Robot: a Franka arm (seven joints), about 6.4 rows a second.
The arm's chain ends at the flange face. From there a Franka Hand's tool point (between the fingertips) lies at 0.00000 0.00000 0.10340 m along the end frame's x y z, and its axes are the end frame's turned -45 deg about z.
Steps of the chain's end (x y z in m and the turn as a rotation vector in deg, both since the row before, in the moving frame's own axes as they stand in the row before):
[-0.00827, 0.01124, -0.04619, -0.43, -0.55, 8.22]
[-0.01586, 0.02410, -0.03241, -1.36, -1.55, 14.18]
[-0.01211, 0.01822, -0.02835, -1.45, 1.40, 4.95]
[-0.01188, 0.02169, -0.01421, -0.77, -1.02, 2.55]
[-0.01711, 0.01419, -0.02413, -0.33, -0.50, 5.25]
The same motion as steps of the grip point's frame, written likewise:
[-0.01503, 0.00186, -0.04620, 0.08, -0.69, 8.22]
[-0.03190, 0.00513, -0.03248, 0.13, -2.06, 14.18]
[-0.02167, 0.00795, -0.02841, -2.02, -0.04, 4.95]
[-0.02601, 0.00657, -0.01424, 0.18, -1.27, 2.55]
[-0.02318, -0.00233, -0.02414, 0.12, -0.59, 5.25]

